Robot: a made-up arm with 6 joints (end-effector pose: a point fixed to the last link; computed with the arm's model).
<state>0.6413 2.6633 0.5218 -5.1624 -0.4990 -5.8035</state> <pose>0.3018 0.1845 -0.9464 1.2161 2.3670 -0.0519</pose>
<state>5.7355 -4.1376 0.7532 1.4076 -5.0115 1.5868</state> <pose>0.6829 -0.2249 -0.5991 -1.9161 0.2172 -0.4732</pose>
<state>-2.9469 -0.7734 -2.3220 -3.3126 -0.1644 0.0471</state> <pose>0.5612 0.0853 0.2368 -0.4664 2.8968 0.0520</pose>
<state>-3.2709 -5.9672 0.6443 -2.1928 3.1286 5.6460</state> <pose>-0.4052 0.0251 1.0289 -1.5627 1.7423 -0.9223</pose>
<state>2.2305 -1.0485 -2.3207 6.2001 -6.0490 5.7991</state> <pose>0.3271 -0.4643 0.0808 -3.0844 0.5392 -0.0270</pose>
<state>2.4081 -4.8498 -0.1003 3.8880 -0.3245 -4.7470</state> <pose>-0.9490 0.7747 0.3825 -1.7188 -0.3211 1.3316</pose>
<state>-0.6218 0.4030 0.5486 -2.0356 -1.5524 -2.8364</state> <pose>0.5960 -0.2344 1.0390 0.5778 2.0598 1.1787</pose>
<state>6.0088 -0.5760 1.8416 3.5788 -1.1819 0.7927</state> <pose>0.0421 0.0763 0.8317 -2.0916 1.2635 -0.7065</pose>
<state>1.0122 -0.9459 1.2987 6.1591 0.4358 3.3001</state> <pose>-0.2204 -0.3122 1.0678 -0.8627 -0.3854 -1.9771</pose>
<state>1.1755 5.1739 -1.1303 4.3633 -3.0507 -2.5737</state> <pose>-0.3605 -0.7572 0.4011 -0.7473 0.4740 0.5261</pose>
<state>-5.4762 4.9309 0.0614 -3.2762 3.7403 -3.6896</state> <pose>-0.6591 -0.6621 0.5012 -0.6806 1.0625 0.2726</pose>
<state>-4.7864 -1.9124 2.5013 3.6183 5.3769 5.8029</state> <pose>-0.1079 -0.3668 0.2603 -0.7860 -1.3544 -1.2047</pose>
